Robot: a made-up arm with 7 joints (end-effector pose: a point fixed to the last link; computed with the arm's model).
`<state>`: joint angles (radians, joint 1 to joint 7).
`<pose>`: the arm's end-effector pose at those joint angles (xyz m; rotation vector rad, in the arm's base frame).
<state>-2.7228 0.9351 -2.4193 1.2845 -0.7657 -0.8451 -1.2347</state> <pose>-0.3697 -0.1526 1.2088 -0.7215 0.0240 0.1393</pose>
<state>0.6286 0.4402 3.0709 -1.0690 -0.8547 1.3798 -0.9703</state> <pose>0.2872 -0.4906 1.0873 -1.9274 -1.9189 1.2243</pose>
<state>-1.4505 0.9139 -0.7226 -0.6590 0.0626 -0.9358 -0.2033</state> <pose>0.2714 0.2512 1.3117 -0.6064 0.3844 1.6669</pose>
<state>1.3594 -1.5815 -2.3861 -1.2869 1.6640 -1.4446 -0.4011</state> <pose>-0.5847 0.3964 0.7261 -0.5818 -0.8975 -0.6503</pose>
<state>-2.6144 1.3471 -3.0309 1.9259 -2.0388 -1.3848 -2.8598</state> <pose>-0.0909 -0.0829 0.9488 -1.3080 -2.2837 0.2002</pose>
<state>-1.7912 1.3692 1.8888 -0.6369 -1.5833 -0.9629 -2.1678</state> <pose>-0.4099 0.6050 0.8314 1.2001 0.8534 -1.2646</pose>
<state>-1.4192 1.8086 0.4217 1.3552 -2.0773 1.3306 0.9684</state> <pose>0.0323 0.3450 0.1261 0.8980 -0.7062 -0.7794</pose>
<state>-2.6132 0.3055 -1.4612 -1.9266 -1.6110 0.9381 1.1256</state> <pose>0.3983 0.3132 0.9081 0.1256 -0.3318 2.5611</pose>
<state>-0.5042 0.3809 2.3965 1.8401 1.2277 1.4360 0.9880</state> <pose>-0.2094 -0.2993 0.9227 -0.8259 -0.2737 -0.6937</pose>
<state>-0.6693 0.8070 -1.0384 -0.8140 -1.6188 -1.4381 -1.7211</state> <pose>0.4977 -0.0269 1.0775 0.8746 -2.1931 0.8669</pose>
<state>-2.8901 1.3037 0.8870 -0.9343 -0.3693 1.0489 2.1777</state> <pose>-0.7493 -0.0391 0.9840 -0.4699 -0.1984 -0.6077</pose>
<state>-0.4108 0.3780 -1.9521 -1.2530 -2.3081 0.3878 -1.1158</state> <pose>0.4440 -0.4258 1.0314 0.7915 2.8455 0.1141</pose>
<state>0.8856 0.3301 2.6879 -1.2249 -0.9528 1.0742 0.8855</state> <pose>0.3065 -0.4563 1.0826 -0.6865 -0.4783 1.2438</pose>
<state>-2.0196 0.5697 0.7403 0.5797 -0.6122 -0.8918 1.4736</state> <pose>-0.0309 0.5294 1.2413 -0.8588 1.4756 -0.1358</pose>
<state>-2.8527 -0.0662 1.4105 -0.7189 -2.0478 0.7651 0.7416</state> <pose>-0.1508 -0.3199 1.3179 -1.6356 -0.9418 0.5807</pose>
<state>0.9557 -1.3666 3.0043 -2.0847 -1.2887 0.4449 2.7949</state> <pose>-0.0971 -0.0112 1.1416 -0.3273 1.1201 0.5587</pose>
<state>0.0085 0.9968 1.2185 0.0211 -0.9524 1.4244 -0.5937</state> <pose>0.6860 -0.0985 0.8611 -0.1577 -2.5084 -0.9964</pose>
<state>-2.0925 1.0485 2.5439 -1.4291 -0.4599 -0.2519 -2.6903</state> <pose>-0.5302 0.3181 0.4462 1.9476 0.0536 0.4220</pose>
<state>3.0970 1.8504 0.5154 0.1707 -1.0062 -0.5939 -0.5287</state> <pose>-0.8555 0.0542 0.3956 2.0097 0.2478 -0.7058</pose>
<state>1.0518 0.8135 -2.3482 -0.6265 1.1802 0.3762 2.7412</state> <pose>0.0964 -0.7555 1.0109 -0.7135 -2.0065 1.1956</pose>
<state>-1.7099 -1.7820 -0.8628 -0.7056 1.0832 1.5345 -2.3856</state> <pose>0.3507 -0.6627 0.4082 0.6741 2.2791 -1.2590</pose>
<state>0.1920 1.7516 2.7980 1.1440 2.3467 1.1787 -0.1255</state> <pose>0.6001 -0.2027 0.8951 -1.2367 2.2104 1.4395</pose>
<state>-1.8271 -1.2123 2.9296 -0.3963 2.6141 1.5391 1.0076</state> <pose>0.0461 -0.5048 1.0714 -1.6102 0.2850 -0.1815</pose>
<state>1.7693 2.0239 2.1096 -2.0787 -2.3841 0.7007 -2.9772</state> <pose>0.2771 0.0357 0.3213 -1.7729 1.1706 -1.7955</pose>
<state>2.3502 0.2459 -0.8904 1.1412 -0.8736 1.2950 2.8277</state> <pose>0.1022 -0.4540 0.9562 0.4997 -1.8519 1.3552</pose>
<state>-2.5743 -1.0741 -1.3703 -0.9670 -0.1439 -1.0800 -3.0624</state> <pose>0.6283 0.1497 0.7514 1.4414 -1.3596 -1.4308</pose>
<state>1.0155 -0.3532 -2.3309 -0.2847 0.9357 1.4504 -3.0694</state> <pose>-0.1208 0.1818 1.3842 -0.3558 -0.2303 3.0493</pose>
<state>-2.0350 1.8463 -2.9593 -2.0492 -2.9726 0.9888 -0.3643</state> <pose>0.1606 -0.0175 0.3126 -0.2869 -0.6894 1.6977</pose>
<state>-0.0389 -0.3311 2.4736 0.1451 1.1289 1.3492 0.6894</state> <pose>-0.4809 -0.0450 1.2323 -2.4591 -0.2473 -0.4976</pose>
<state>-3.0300 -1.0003 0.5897 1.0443 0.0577 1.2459 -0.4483</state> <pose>0.1246 0.2503 1.1444 2.0876 -0.0350 -0.9168</pose>
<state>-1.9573 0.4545 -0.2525 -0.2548 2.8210 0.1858 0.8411</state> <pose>-0.0434 0.1782 1.4915 0.4592 1.5811 -1.5287</pose>
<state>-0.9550 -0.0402 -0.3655 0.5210 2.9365 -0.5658 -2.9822</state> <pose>-0.0229 0.2822 1.3451 -2.2187 1.4114 0.5576</pose>
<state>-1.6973 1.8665 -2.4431 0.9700 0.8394 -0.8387 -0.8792</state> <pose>-0.1984 0.7173 0.8147 0.3023 0.1634 -2.2328</pose>
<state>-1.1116 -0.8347 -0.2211 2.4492 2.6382 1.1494 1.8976</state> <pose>0.0205 0.1574 0.9362 -1.5664 0.3759 2.2468</pose>
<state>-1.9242 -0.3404 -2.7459 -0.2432 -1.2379 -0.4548 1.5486</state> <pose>0.0956 -0.1908 1.4709 1.1374 1.2109 -1.5293</pose>
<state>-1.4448 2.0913 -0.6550 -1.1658 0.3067 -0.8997 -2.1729</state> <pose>0.3150 0.5280 0.8245 -1.4401 -0.6345 2.3477</pose>
